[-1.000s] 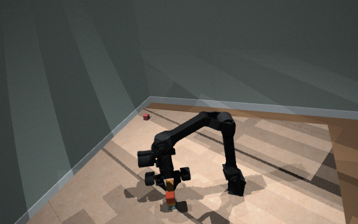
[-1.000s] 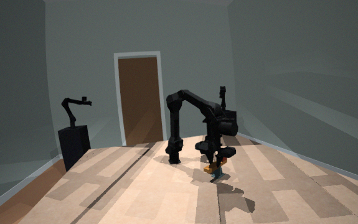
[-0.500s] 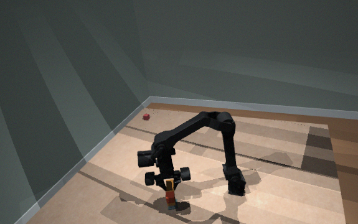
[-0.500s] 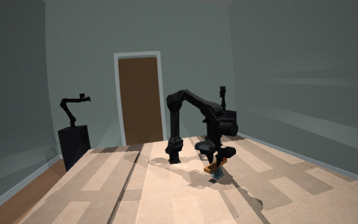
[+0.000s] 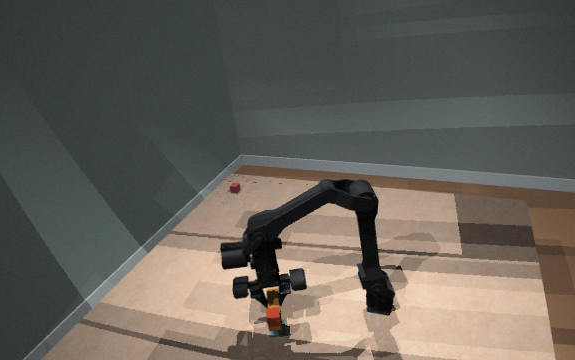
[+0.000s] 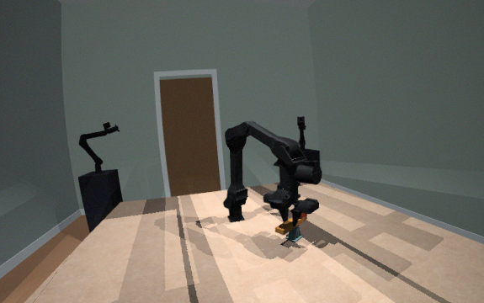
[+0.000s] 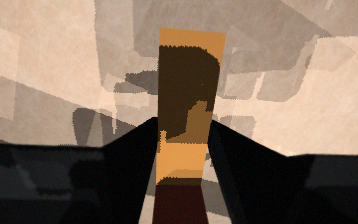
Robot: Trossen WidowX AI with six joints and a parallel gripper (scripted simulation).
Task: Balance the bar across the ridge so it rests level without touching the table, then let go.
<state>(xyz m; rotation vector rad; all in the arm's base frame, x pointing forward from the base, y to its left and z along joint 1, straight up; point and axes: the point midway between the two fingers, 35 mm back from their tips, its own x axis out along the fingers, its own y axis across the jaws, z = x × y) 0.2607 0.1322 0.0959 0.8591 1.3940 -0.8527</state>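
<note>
Now: the bar 30 mm to the left of my gripper tip, 20 mm behind it and 10 mm above it. Also, from my gripper tip: red cube 630 mm to the right, 480 mm ahead, 40 mm below.
</note>
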